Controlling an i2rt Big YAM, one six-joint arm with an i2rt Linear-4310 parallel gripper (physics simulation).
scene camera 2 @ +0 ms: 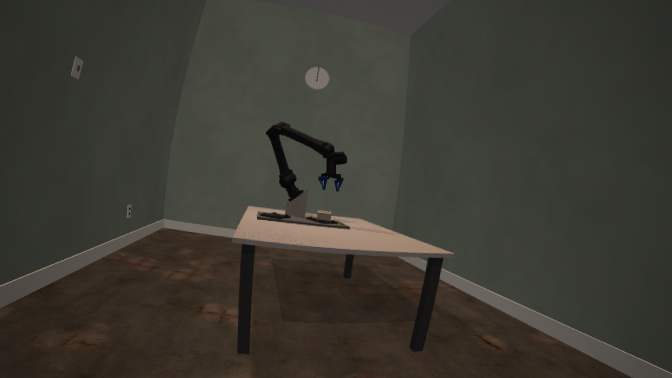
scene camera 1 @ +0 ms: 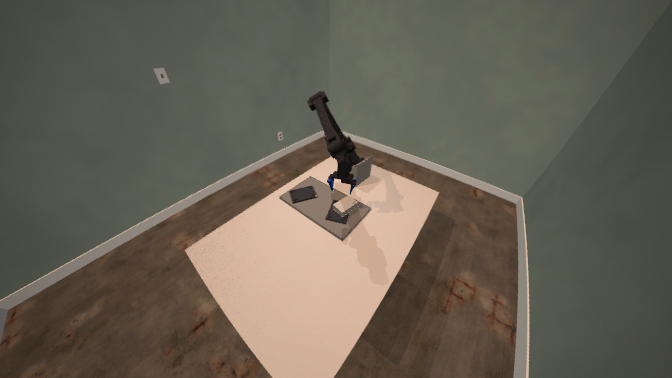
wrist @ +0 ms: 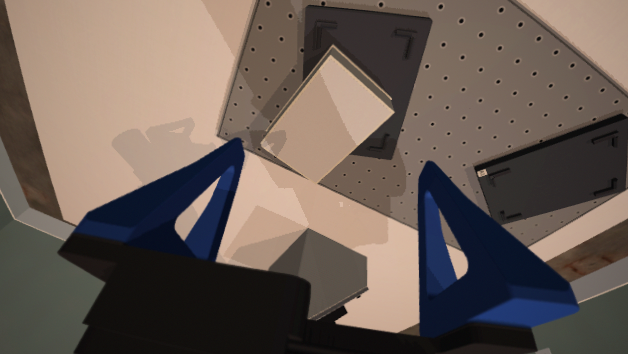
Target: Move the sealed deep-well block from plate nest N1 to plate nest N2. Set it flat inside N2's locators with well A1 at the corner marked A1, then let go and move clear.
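Where they show: gripper, between the fingertips: (scene camera 2: pixel 330 190) (scene camera 1: pixel 341 192) (wrist: pixel 330 157); arm's base, origin of its link: (scene camera 2: pixel 296 196) (scene camera 1: pixel 355 163).
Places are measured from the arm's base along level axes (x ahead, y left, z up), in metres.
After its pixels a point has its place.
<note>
The sealed deep-well block (scene camera 1: pixel 345 204) {x 0.321, y 0.160, z -0.060 m} (scene camera 2: pixel 324 215) {x 0.374, y 0.146, z -0.077 m} (wrist: pixel 325 120) {x 0.324, y 0.158, z -0.061 m}, a pale box, sits turned askew on one dark plate nest (scene camera 1: pixel 338 218) {x 0.400, y 0.174, z -0.105 m} (wrist: pixel 370 30) {x 0.410, y 0.161, z -0.105 m}. It covers part of that nest and overhangs one side; its lower corner reaches the board edge in the wrist view. Three of this nest's locators show outside the block. The other dark nest (scene camera 1: pixel 303 194) {x 0.393, y -0.130, z -0.105 m} (wrist: pixel 560 175) {x 0.399, y -0.140, z -0.105 m} is empty and has a small white tag (wrist: pixel 481 173) {x 0.346, y -0.058, z -0.105 m} at one corner. Nest numbers and well A1 cannot be read. My gripper (scene camera 1: pixel 341 192) {x 0.375, y 0.166, z 0.073 m} (scene camera 2: pixel 331 190) {x 0.375, y 0.166, z 0.073 m} (wrist: pixel 330 157) {x 0.375, y 0.166, z 0.073 m} is open and empty, well above the block.
Both nests stand on a grey perforated board (scene camera 1: pixel 322 186) {x 0.240, y -0.103, z -0.117 m} (wrist: pixel 425 112) {x 0.369, y 0.054, z -0.117 m} on the pale table (scene camera 1: pixel 280 280) {x 0.843, y 0.201, z -0.130 m} (scene camera 2: pixel 320 239) {x 0.931, y 0.039, z -0.130 m}. The grey arm mount (scene camera 1: pixel 362 171) {x 0.014, y 0.070, z -0.027 m} (scene camera 2: pixel 296 205) {x 0.078, y 0.000, z -0.057 m} (wrist: pixel 325 270) {x 0.080, y 0.020, z -0.061 m} stands close beside the board.
</note>
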